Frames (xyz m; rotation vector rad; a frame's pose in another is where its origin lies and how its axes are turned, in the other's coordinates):
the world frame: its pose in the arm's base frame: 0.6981 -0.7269 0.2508 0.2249 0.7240 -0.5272
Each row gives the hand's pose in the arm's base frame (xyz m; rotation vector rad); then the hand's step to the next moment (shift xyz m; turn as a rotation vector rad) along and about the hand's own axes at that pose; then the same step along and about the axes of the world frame.
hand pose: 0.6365 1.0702 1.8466 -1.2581 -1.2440 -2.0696
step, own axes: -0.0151 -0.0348 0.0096 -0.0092 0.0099 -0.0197
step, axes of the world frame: 0.0016 0.0138 -0.0366 0.0147 -0.0183 0.0046
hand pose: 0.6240 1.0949 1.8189 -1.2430 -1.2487 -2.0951
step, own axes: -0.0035 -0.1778 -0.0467 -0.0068 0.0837 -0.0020
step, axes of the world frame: -0.0429 -0.0343 -0.1755 0.0319 -0.0059 0.0775
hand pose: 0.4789 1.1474 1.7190 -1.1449 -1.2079 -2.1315
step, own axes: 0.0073 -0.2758 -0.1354 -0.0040 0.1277 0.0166
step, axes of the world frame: -0.0581 -0.1134 -0.2797 0.0381 0.0083 0.1228
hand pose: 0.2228 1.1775 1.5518 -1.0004 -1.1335 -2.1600
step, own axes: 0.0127 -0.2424 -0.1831 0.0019 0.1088 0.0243
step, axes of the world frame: -0.0244 -0.1573 -0.2591 0.0243 0.0144 0.1079
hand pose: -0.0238 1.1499 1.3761 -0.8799 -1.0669 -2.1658
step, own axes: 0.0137 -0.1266 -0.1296 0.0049 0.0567 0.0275
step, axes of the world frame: 0.0031 -0.1129 -0.1423 0.0029 0.0186 0.0604
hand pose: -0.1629 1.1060 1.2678 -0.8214 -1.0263 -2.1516
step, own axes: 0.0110 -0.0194 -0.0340 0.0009 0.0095 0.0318
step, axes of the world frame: 0.0009 -0.0339 -0.0224 -0.0129 0.0260 0.0161
